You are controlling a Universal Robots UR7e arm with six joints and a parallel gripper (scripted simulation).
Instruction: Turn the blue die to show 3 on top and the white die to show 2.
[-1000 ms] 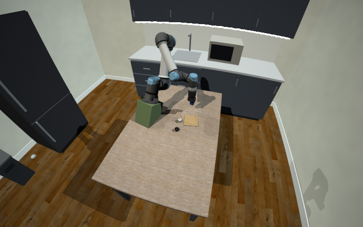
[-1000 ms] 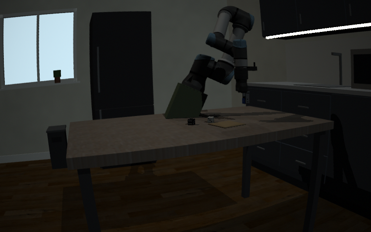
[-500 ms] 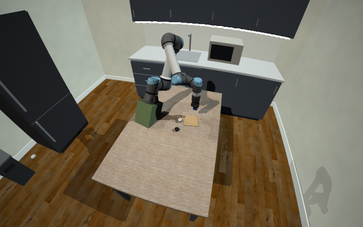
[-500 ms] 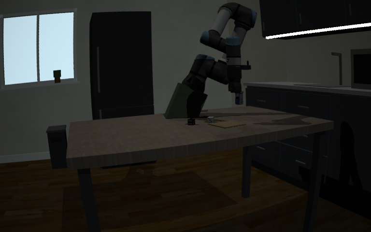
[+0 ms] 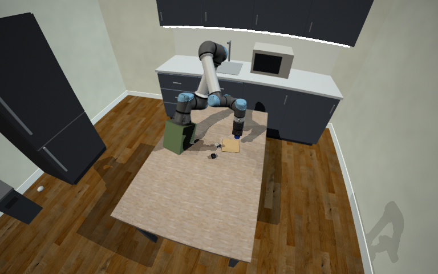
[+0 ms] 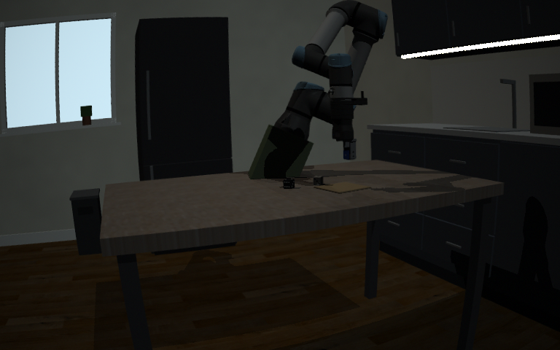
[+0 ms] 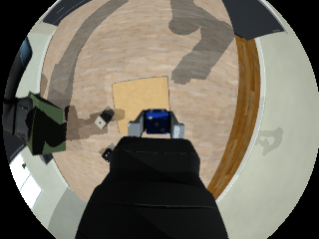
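Now: hand 12 cm above the tan mat, 4 cm past it and 1 cm to the left of it. From my hand the other things lie so: black die: 18 cm to the right, 12 cm behind, 11 cm below; then white die: 14 cm behind, 11 cm below, 6 cm to the right; then blue die: 1 cm below.
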